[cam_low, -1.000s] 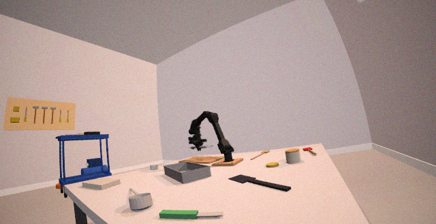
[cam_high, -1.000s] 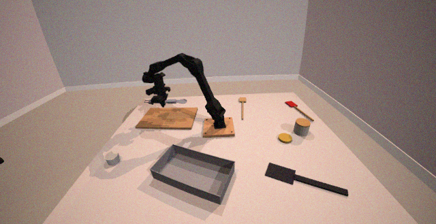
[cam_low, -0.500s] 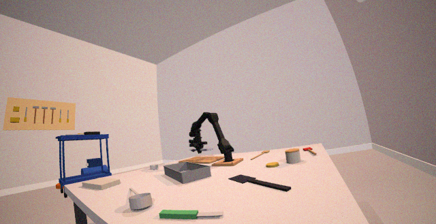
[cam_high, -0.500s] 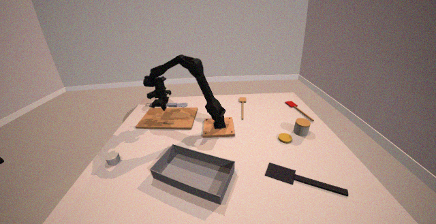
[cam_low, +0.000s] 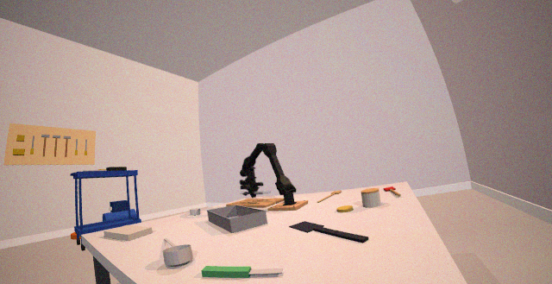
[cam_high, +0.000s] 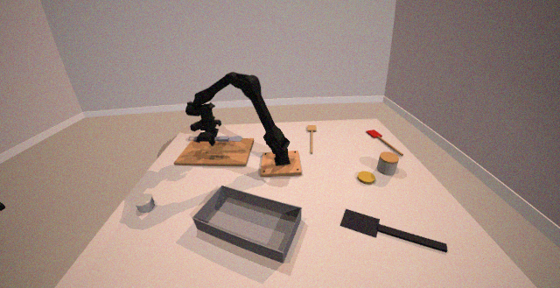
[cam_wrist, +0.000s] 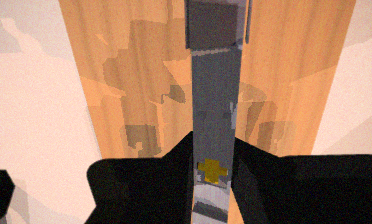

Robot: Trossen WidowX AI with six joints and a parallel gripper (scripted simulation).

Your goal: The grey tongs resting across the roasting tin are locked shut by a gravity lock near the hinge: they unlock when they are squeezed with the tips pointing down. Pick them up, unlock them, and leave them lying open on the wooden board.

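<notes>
The yellow lock piece is 4 cm above my gripper tip. Round my gripper tip: yellow disc: 34 cm ahead, 65 cm to the left, 3 cm below; then grey roasting tin: 48 cm ahead, 17 cm to the left, 2 cm below; then wooden board: 1 cm to the left, 4 cm below.
</notes>
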